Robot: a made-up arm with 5 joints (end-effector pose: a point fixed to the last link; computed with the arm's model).
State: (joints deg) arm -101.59 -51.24 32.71 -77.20 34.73
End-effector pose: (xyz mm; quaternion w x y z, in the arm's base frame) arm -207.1 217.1 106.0 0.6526 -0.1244 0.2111 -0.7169
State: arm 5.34 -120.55 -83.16 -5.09 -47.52
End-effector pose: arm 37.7 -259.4 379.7 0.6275 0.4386 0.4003 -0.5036
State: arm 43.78 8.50 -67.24 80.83 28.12
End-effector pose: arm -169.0 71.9 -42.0 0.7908 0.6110 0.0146 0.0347
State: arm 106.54 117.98 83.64 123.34 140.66
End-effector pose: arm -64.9 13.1 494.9 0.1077 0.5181 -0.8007 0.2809
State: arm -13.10 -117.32 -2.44 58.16 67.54
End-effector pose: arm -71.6 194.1 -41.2 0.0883 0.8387 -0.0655 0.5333
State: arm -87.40 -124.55 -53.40 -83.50 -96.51
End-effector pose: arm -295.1 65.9 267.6 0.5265 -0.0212 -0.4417 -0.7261
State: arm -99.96 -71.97 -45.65 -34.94 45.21
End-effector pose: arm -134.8 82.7 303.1 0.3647 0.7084 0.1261 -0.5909
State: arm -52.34 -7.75 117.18 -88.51 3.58
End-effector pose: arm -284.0 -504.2 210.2 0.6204 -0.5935 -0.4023 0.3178
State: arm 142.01 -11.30 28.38 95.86 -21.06
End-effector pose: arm 321.8 149.4 -118.1 0.1602 0.2066 0.7751 0.5752
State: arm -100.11 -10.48 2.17 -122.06 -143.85
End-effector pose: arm -24.2 222.4 273.8 0.7058 -0.5739 -0.1554 0.3851
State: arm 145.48 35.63 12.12 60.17 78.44
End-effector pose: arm 207.5 190.5 204.0 0.0287 -0.6094 0.3139 0.7275
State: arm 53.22 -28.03 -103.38 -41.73 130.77
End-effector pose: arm -2.4 213.8 310.4 0.0147 0.1613 0.9157 -0.3677
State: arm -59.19 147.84 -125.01 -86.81 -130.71
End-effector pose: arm 85.8 -427.5 -158.1 0.4061 0.7503 -0.4317 -0.2929
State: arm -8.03 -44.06 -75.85 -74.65 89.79
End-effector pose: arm 180.4 -3.2 379.1 0.1396 0.1374 0.9042 -0.3795
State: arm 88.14 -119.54 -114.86 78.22 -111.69
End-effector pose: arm 23.6 396.6 467.4 0.7573 -0.4182 -0.0768 -0.4956
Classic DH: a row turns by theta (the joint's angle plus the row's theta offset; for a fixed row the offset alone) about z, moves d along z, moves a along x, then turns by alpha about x. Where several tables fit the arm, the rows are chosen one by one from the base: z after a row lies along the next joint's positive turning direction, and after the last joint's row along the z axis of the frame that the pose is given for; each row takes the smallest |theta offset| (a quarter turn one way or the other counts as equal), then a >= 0, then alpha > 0; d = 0 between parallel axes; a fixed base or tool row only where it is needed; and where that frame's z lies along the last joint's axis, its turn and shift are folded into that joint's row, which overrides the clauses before.
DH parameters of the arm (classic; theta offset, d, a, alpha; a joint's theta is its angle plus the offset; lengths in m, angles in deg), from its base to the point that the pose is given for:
joint 1: 90 0.119 0.002 -90
joint 2: 0 -0.189 -0.088 90
joint 3: 0 0 0.03 90
joint 4: 90 -0.372 0.041 90
joint 5: -90 -0.159 0.033 -90
tool (fixed): 180 0.095 0 0

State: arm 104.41 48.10 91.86 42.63 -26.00
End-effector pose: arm 265.3 446.1 493.4 0.0908 -0.2204 0.2737 0.9318
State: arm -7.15 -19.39 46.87 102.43 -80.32
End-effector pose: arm -201.9 -303.3 -166.7 0.4919 0.7979 -0.1362 -0.3208
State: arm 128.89 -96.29 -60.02 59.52 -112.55
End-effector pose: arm -56.4 -121.2 418.8 0.9731 0.0896 0.0407 -0.2082
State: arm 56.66 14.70 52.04 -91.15 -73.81
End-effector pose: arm 216.9 -329.4 378.2 0.0972 0.0651 0.6513 -0.7498
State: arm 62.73 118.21 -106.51 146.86 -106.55
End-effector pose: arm 401.4 337.2 -109.4 0.2150 -0.8719 0.4261 -0.1094
